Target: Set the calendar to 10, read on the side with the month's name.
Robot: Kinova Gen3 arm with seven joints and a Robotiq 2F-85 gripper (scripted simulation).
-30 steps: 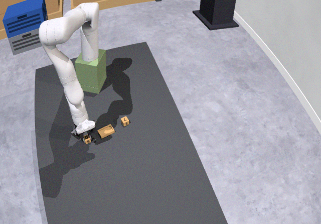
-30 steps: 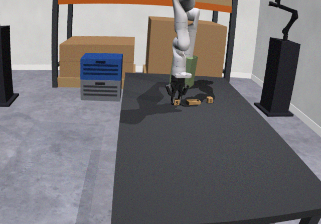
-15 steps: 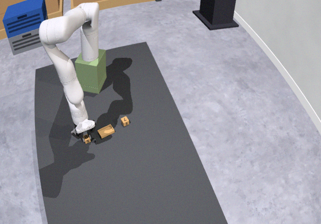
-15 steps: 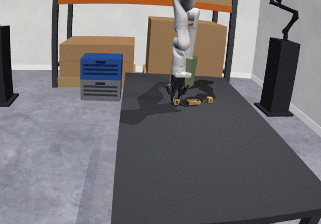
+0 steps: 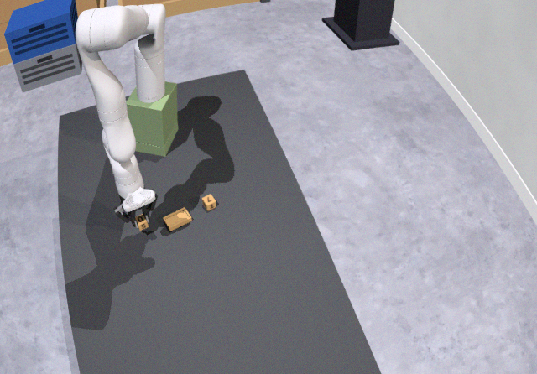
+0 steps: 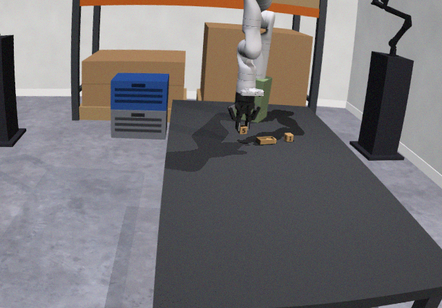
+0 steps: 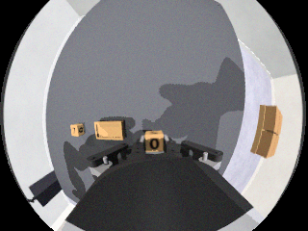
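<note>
The wooden calendar tray lies 1 cm behind my hand, 11 cm to the left of it and 6 cm below it.
</note>
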